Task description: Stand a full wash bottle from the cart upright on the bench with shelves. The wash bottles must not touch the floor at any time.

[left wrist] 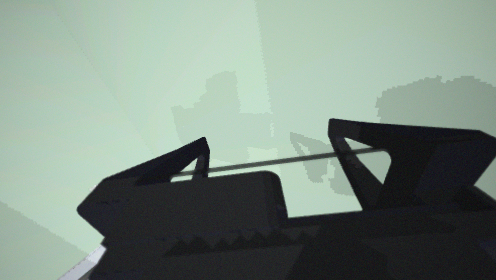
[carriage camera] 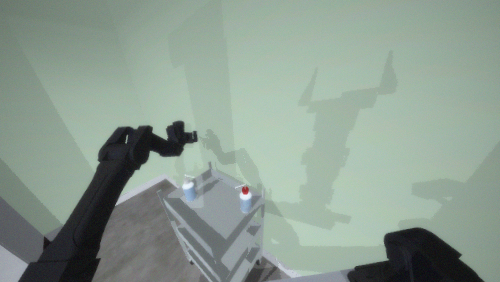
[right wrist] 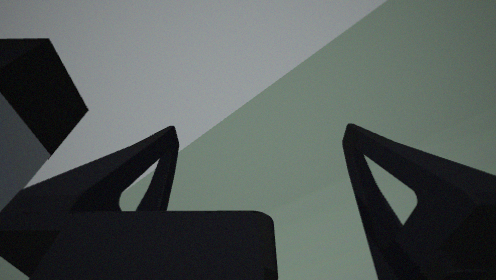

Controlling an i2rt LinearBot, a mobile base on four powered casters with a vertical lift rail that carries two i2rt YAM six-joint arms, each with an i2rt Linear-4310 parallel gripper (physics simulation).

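Places are measured from the left arm's base along level axes (x ahead, y right, z down), in metres.
Pixels of known places: left gripper, fingertip midpoint: [left wrist: 266, 135] [carriage camera: 188, 132]; right gripper, fingertip midpoint: [right wrist: 260, 134].
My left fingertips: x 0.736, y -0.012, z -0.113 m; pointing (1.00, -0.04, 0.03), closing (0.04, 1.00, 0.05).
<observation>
Behind a point stands the place of what it marks.
In the carriage view, a wash bottle with a red cap [carriage camera: 245, 201] @(x 0.378, y 0.330, z 0.131 m) stands upright at the right of the grey cart's top [carriage camera: 220, 202] @(x 0.460, y 0.187, z 0.220 m). A wash bottle with a pale cap [carriage camera: 189, 191] @(x 0.481, y 0.023, z 0.140 m) stands upright at the cart top's left edge. Both look filled with bluish liquid; their exact levels are too small to tell. My left gripper [carriage camera: 196, 136] @(x 0.736, y -0.011, z -0.113 m) [left wrist: 266, 135] @(x 0.736, y -0.011, z -0.113 m) is open and empty, in front of the wall and above the cart in the carriage picture. My right gripper [right wrist: 260, 134] @(x -0.272, y 0.659, z -0.634 m) is open and empty, pointing at wall and ceiling. The bench with shelves does not show in these views.
The cart has lower shelves and stands near the green wall [carriage camera: 280, 100] @(x 0.446, y 0.488, z -0.336 m), which carries shadows of the arms. Wood-look floor [carriage camera: 135, 235] @(x 0.711, y -0.726, z 0.882 m) lies left of the cart. My left arm [carriage camera: 95, 210] @(x 0.114, y 0.020, z -0.183 m) reaches up at the left; part of my right arm [carriage camera: 420, 255] @(x 0.000, y 0.618, z -0.141 m) shows at the lower right.
</observation>
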